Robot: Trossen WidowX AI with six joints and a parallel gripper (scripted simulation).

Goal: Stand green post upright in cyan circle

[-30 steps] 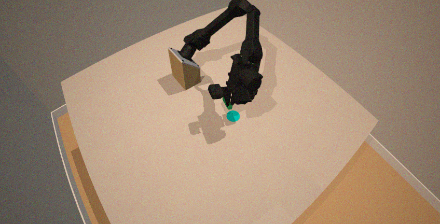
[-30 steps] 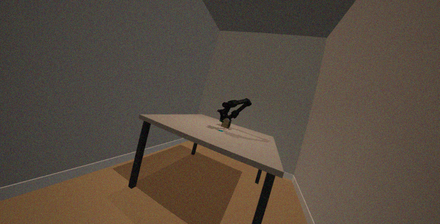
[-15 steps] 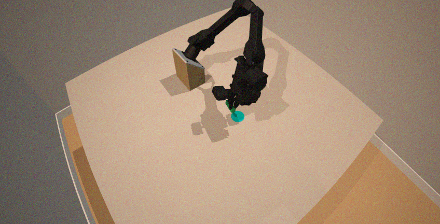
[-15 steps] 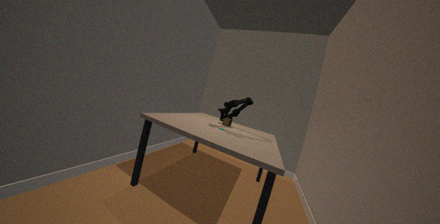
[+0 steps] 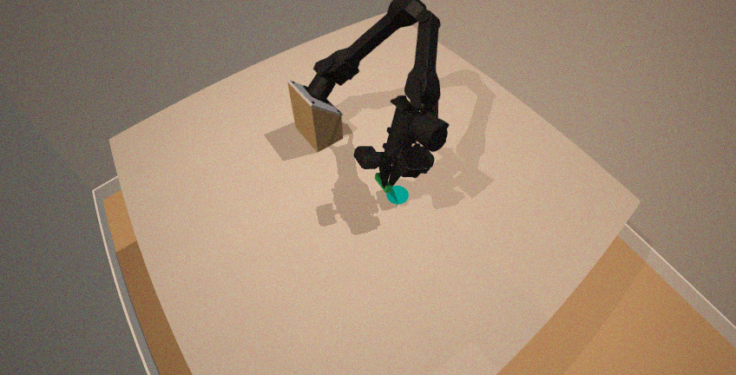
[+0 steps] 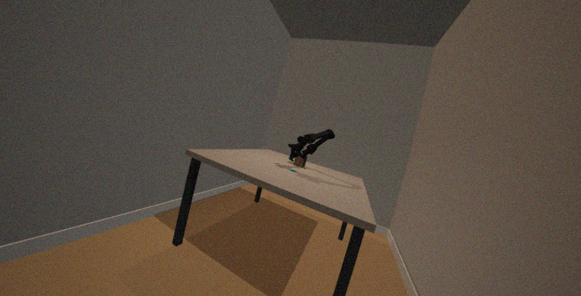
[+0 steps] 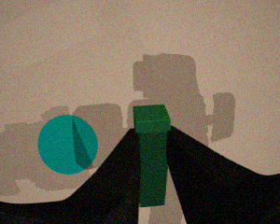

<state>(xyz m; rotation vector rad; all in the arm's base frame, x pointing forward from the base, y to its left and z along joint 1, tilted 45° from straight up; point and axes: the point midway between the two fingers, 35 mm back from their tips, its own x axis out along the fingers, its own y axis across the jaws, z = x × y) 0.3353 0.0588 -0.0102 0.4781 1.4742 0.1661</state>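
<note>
Now: gripper tip 90 mm above the cyan circle, 50 mm to the right of it and 20 mm past it. From my gripper tip the other things lie so: green post: 20 mm behind, 10 mm below.
</note>
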